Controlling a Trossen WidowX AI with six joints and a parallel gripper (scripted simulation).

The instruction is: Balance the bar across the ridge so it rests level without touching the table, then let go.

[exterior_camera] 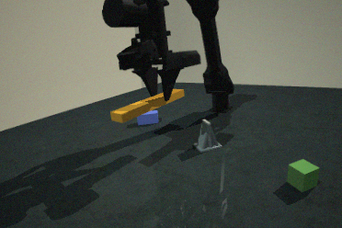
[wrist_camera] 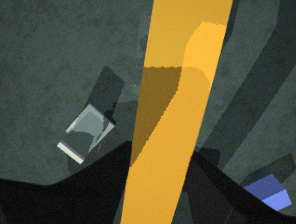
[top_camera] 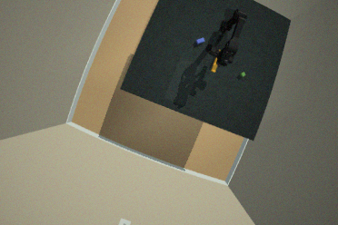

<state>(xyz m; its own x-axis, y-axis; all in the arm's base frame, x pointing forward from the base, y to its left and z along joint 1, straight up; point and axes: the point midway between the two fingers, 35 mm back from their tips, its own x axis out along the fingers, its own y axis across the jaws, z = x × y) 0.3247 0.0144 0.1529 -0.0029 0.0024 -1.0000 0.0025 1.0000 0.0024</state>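
Right now my gripper tip is 30 mm short of the orange bar. Round my gripper tip: blue block (170 mm to the right, 120 mm behind, 100 mm below); then green cube (290 mm to the left, 100 mm below, 10 mm ahead).
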